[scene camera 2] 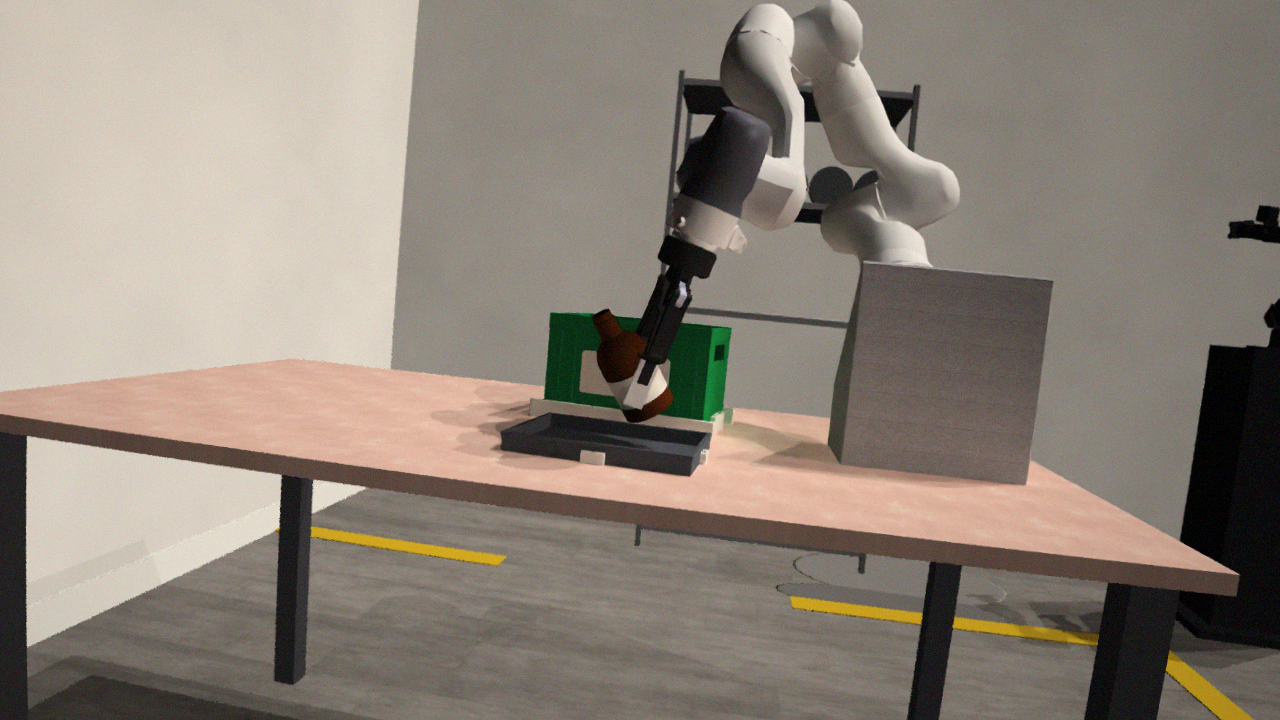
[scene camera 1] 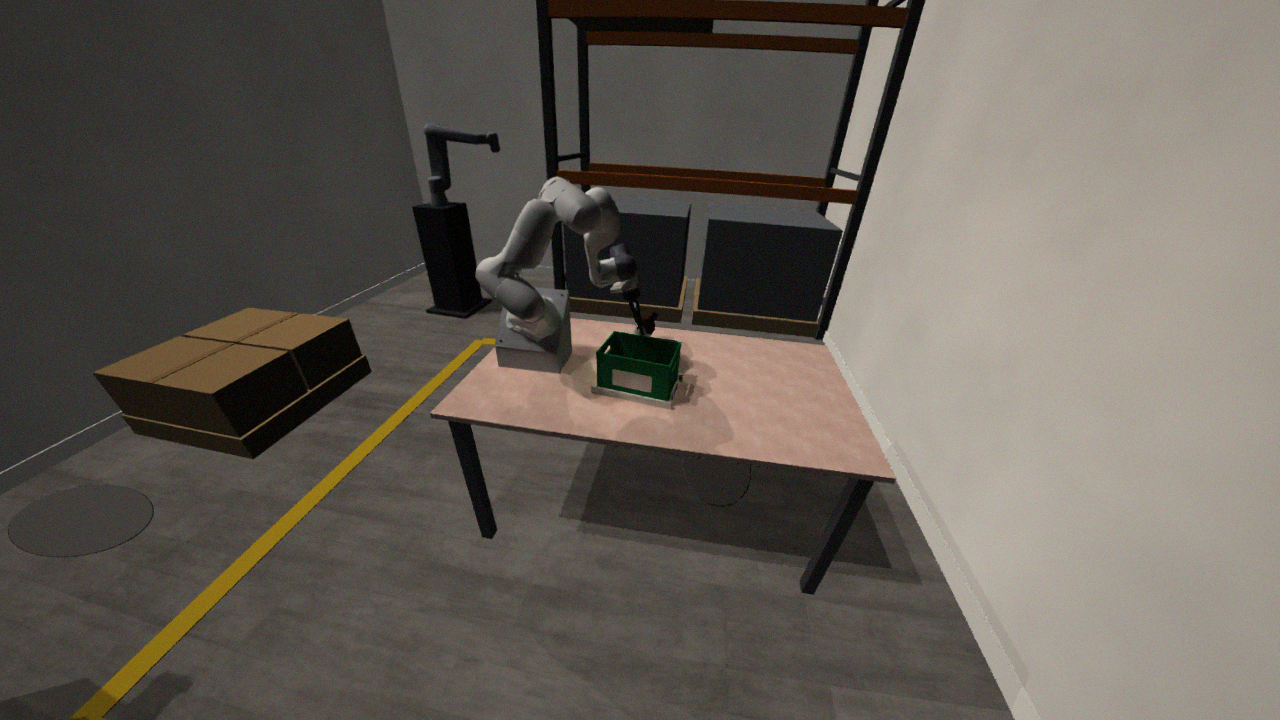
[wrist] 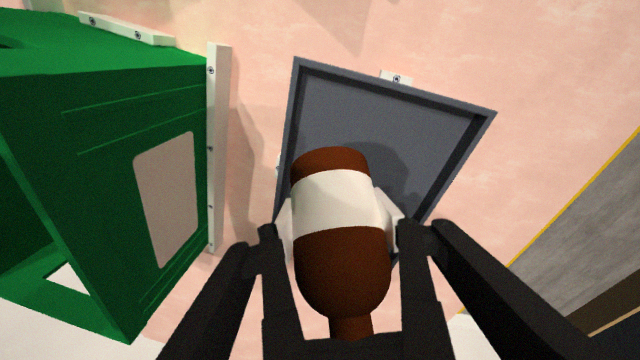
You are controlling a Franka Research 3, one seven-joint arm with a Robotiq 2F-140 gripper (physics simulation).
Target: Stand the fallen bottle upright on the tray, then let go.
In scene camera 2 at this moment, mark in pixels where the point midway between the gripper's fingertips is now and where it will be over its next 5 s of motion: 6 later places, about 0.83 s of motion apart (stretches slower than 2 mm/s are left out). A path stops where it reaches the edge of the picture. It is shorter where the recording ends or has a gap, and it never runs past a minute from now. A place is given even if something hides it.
The gripper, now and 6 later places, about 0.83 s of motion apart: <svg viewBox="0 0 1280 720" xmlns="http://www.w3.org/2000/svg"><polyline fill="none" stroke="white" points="628,396 638,403 644,399 649,386 648,377 635,373 632,375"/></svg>
